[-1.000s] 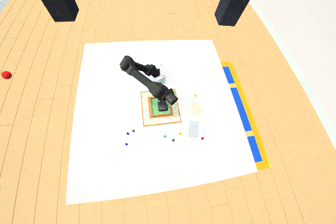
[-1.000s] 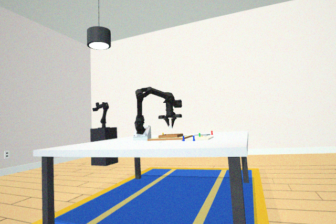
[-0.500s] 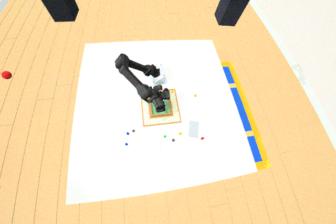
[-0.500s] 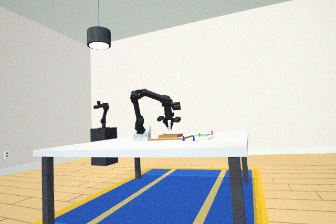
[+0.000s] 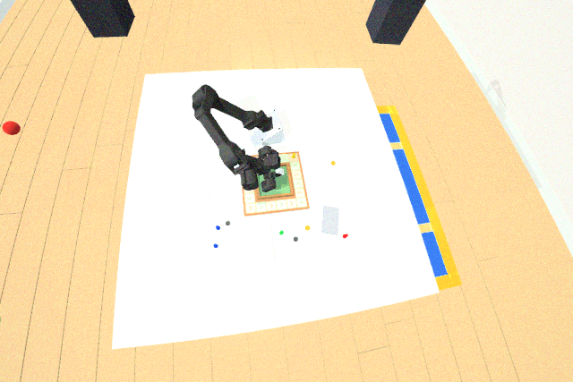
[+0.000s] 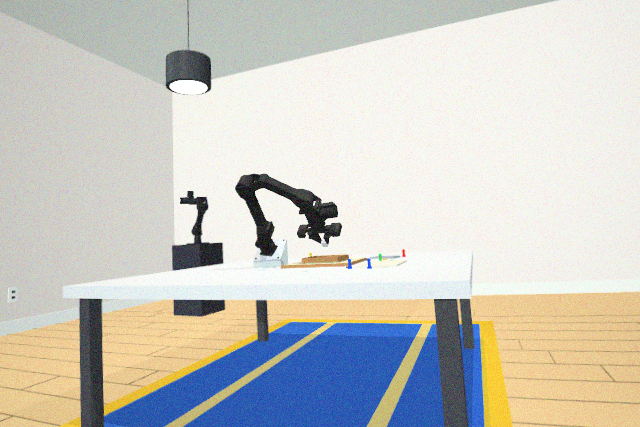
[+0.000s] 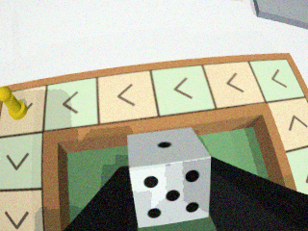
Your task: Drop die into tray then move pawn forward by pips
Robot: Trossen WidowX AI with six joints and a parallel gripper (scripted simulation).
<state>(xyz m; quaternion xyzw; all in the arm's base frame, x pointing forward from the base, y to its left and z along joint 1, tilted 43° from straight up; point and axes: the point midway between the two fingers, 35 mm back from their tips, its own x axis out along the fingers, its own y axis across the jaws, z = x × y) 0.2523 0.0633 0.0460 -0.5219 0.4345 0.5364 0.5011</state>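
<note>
Right now my gripper tip is right at the white die. Round my gripper tip: green pawn 240 mm ahead, 10 mm to the right, 70 mm below; then green dice tray 10 mm ahead, 30 mm to the right, 80 mm below; then yellow pawn 110 mm behind, 80 mm to the left, 60 mm below.
</note>
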